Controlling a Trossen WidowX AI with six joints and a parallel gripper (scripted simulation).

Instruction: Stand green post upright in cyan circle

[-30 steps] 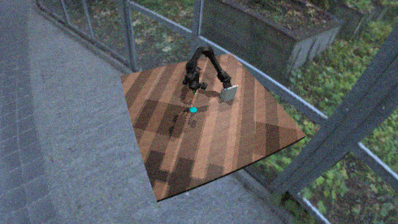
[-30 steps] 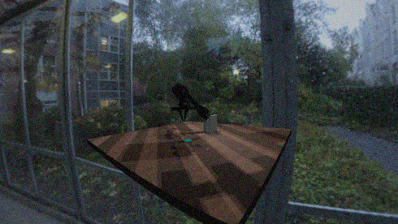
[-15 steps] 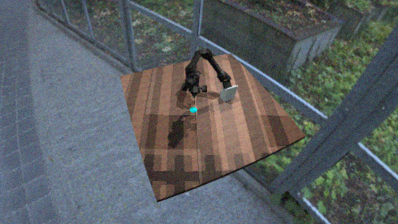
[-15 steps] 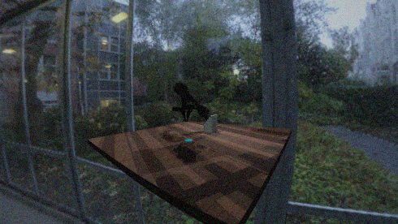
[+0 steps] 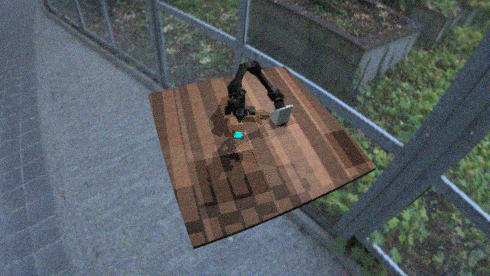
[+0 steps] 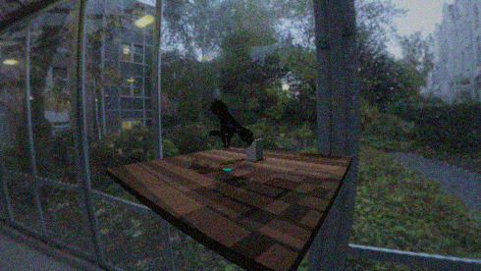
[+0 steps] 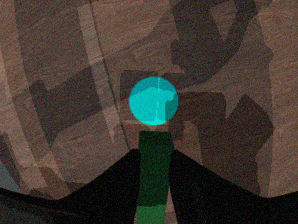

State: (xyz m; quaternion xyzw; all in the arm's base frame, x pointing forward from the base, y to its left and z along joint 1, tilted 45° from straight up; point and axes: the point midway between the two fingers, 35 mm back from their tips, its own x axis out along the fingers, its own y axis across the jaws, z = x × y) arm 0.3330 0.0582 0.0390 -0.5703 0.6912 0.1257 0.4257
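My gripper tip is now 14 cm above the cyan circle. Round my gripper tip: green post 1 cm behind, 2 cm to the right.
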